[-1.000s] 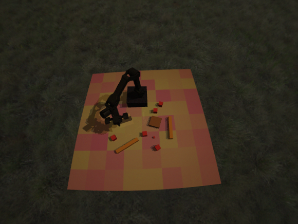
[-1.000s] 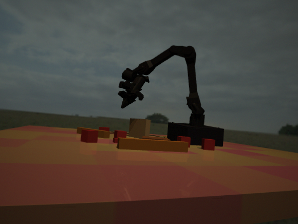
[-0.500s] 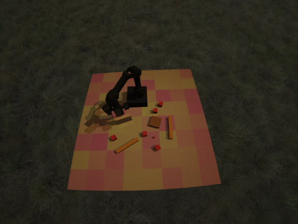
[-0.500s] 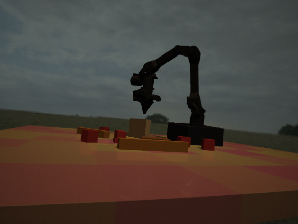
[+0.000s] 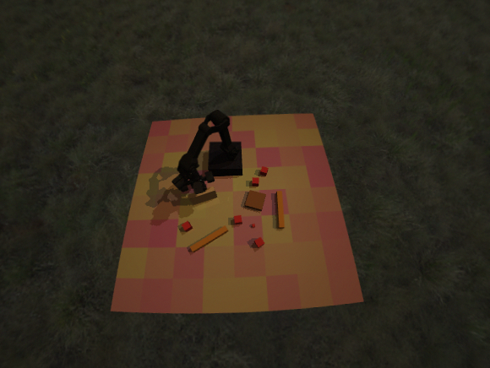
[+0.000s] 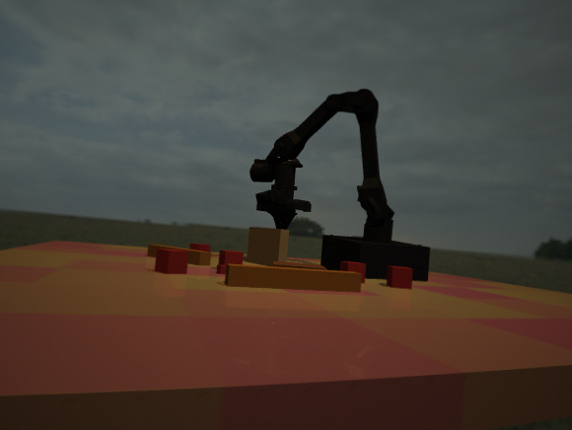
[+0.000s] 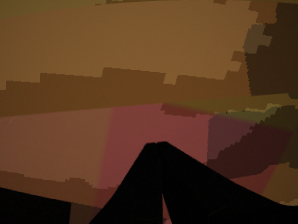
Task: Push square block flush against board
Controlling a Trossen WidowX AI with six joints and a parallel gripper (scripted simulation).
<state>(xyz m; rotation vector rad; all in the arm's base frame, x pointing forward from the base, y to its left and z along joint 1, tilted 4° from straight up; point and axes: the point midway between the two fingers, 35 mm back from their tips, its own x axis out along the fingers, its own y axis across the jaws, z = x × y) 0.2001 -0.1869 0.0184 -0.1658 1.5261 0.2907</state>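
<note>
The flat tan board is 4 cm ahead of my gripper tip, 1 cm to the left of it and 3 cm below it. Also, from my gripper tip: brown square block: 7 cm ahead, 32 cm to the left, 7 cm below.
</note>
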